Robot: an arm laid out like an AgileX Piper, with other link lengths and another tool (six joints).
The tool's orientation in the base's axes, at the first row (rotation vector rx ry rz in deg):
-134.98 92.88 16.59
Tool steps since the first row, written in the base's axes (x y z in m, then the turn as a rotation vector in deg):
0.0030 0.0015 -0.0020 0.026 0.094 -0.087
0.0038 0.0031 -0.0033 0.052 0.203 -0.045
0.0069 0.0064 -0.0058 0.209 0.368 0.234
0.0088 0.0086 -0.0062 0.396 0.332 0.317
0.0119 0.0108 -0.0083 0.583 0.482 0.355
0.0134 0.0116 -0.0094 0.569 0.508 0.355
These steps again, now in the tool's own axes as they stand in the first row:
0.0004 -0.0031 0.0023 -0.047 -0.047 0.113
-0.0004 -0.0043 0.0041 -0.146 -0.113 0.108
-0.0014 -0.0080 0.0075 -0.323 -0.345 -0.103
-0.0025 -0.0105 0.0086 -0.251 -0.516 -0.196
-0.0027 -0.0139 0.0112 -0.328 -0.746 -0.185
-0.0025 -0.0155 0.0125 -0.356 -0.742 -0.176

